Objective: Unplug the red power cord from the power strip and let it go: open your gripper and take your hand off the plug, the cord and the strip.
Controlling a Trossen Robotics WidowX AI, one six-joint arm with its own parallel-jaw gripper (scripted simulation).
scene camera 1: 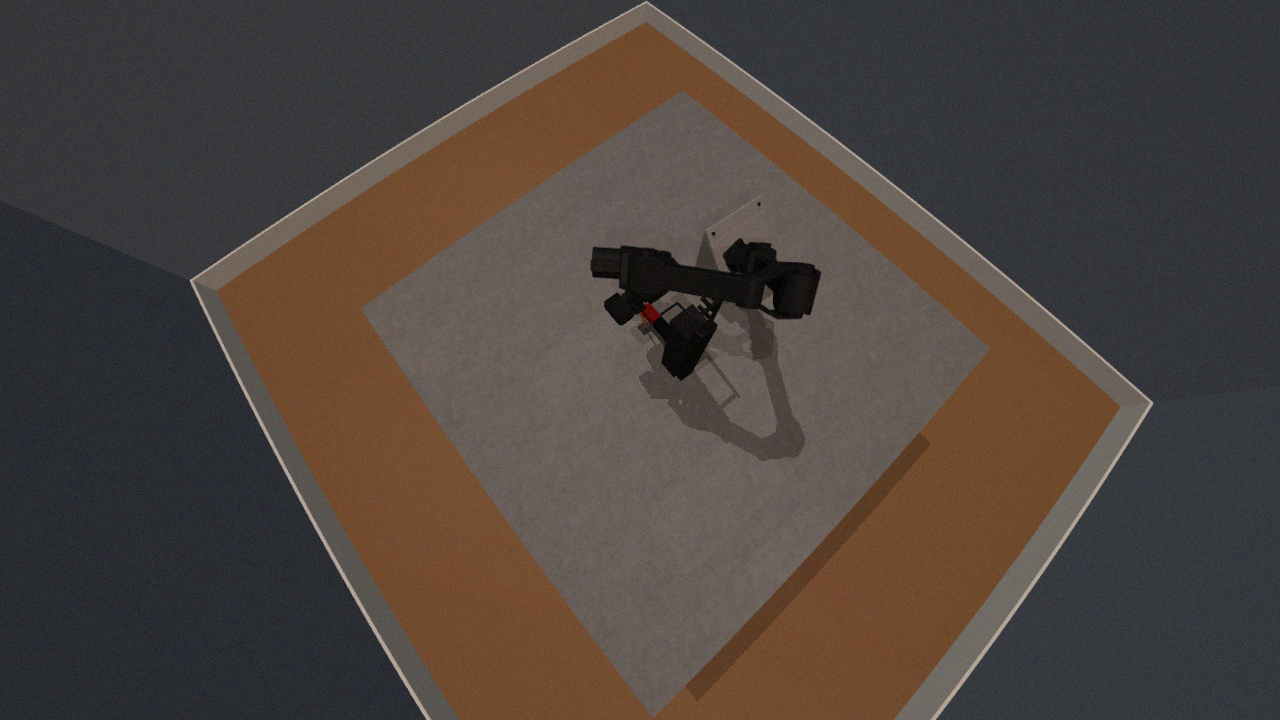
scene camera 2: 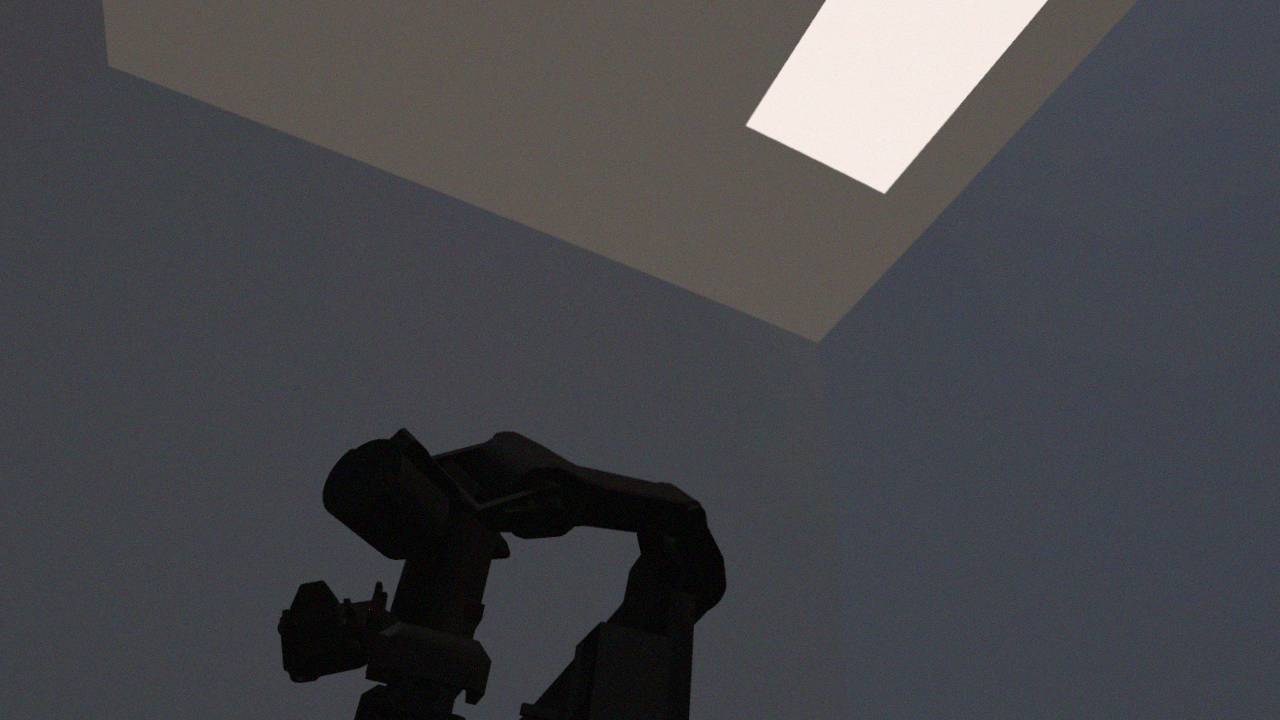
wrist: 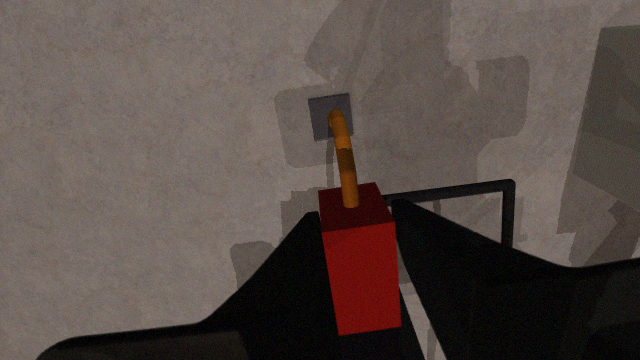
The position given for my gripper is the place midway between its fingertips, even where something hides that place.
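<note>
My gripper (scene camera 1: pixel 645 306), visible. Gripper also in the wrist view (wrist: pixel 355 217). Red plug (wrist: pixel 360 243), visible too.
</note>
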